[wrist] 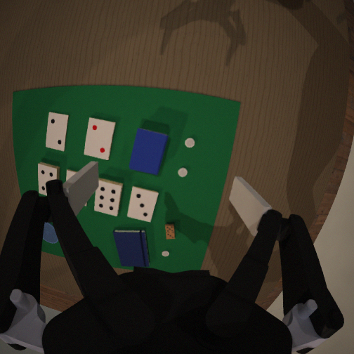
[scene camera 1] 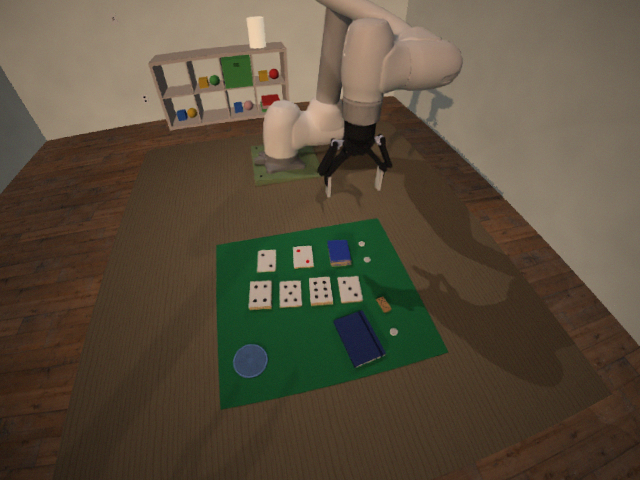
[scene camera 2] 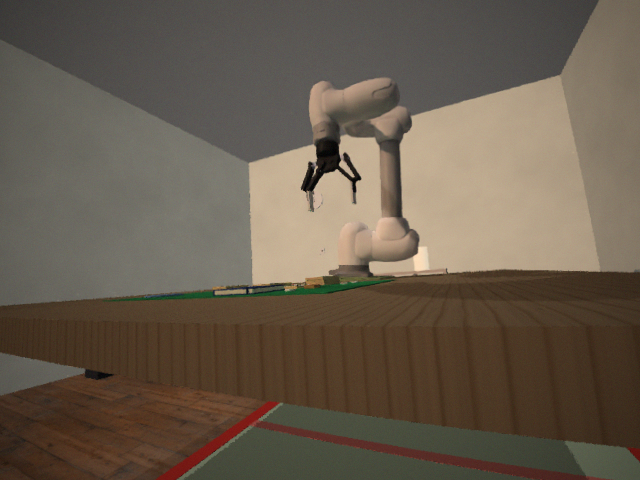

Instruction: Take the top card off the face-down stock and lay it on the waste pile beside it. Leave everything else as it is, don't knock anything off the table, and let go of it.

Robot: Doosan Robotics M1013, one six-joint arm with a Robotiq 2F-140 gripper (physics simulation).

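Where they show: gripper, fingertip midpoint: (scene camera 1: 353,191) (scene camera 2: 331,207); arm's base, link origin: (scene camera 1: 281,161) (scene camera 2: 353,276).
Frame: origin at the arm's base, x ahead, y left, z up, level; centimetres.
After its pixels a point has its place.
Observation:
The face-down stock (scene camera 1: 339,251) @[z 0.6, x 60.9, y 1.3 cm] (wrist: 148,151) is a blue-backed stack at the back right of the green mat (scene camera 1: 299,382) @[z -1.8, x 94.4, y -24.7 cm] (wrist: 200,112). Directly left of it in scene camera 1 lies a face-up pile with two red dots (scene camera 1: 302,256) @[z -1.1, x 57.0, y -10.2 cm] (wrist: 99,138), the waste pile beside the stock. My gripper (scene camera 1: 354,191) @[z 22.3, x 58.4, y 5.5 cm] (scene camera 2: 332,206) @[z 22.3, x 58.4, y 5.5 cm] (wrist: 165,181) is open and empty, pointing down. It hangs high above the table, behind the mat's back edge in scene camera 1. In scene camera 2 the piles are seen edge-on and are hard to tell apart.
A two-black-dot card (scene camera 1: 266,260) @[z -1.5, x 54.0, y -21.7 cm] (wrist: 57,131) lies left of the waste pile. A row of face-up piles (scene camera 1: 321,290) @[z -0.2, x 72.1, y -9.6 cm] lies in front. White discs (scene camera 1: 367,259) @[z -1.4, x 66.0, y 9.3 cm] (wrist: 189,143), a small orange domino-like block (scene camera 1: 383,304) @[z -0.9, x 83.1, y 5.4 cm], a dark blue notebook (scene camera 1: 358,338) @[z -0.6, x 89.8, y -6.2 cm] and a blue round dish (scene camera 1: 250,360) @[z -1.3, x 84.7, y -34.6 cm] also lie on the mat.

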